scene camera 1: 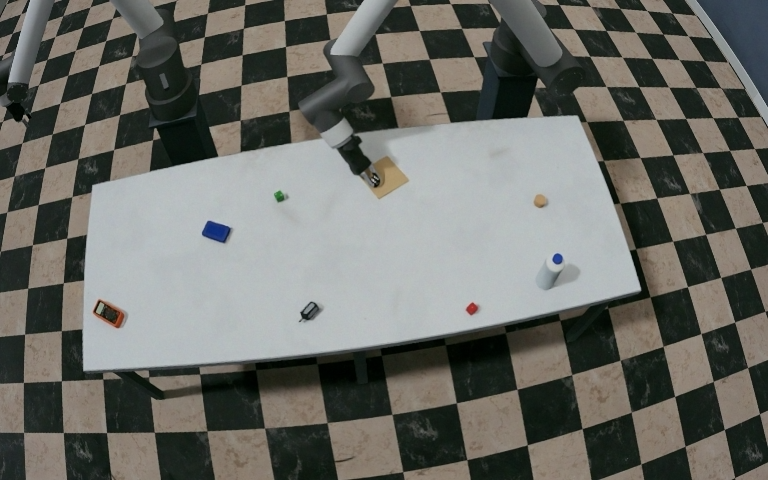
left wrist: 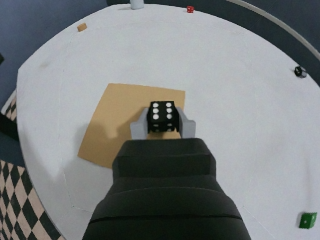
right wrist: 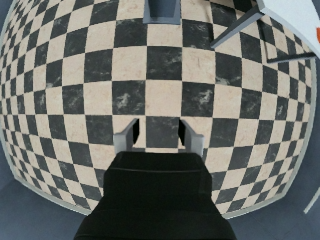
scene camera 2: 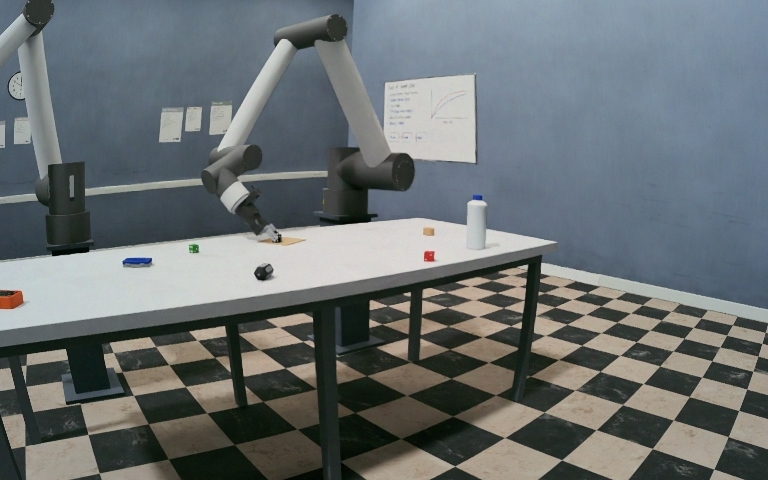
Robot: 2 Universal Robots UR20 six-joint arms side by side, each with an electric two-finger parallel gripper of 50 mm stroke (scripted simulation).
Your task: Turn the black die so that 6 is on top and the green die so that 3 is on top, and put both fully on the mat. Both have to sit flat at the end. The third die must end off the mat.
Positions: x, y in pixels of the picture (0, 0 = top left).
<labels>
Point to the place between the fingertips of the right gripper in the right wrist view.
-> At 159, 126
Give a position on a tan mat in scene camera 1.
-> At 392, 177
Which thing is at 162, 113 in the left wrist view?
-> A black die.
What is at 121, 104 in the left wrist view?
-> A tan mat.
</labels>
